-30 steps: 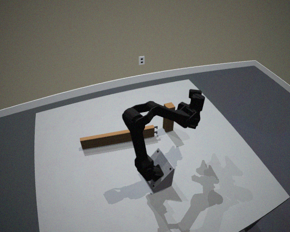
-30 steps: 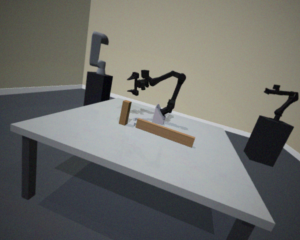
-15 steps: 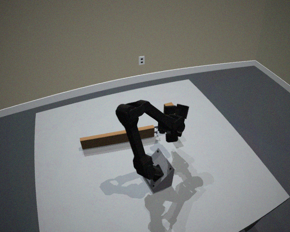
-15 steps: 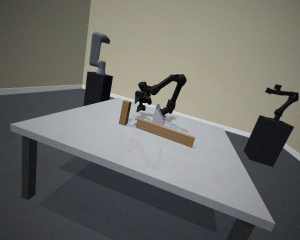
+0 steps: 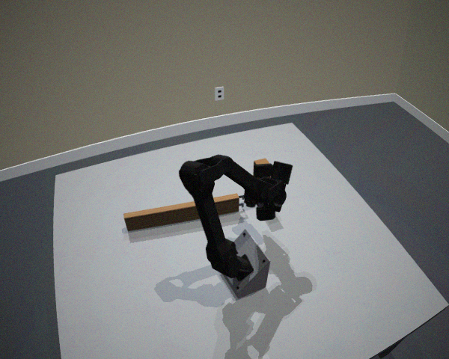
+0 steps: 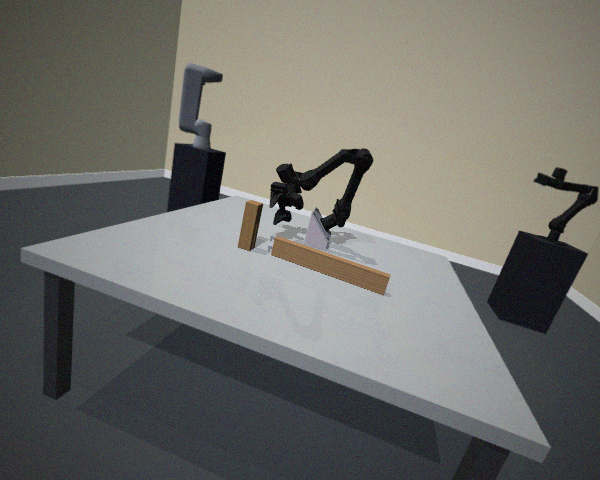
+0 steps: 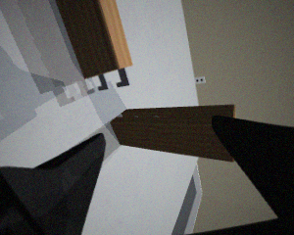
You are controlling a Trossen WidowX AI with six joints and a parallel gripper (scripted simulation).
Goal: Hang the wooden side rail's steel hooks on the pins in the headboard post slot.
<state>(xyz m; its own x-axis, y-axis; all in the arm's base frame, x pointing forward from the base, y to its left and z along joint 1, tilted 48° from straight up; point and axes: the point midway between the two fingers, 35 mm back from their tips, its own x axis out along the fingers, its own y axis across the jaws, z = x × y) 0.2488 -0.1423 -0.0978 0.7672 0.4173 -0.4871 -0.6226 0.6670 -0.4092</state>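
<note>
My gripper tip is 8 cm short of the wooden headboard post, 5 cm to the left of it and 4 cm above it.
</note>
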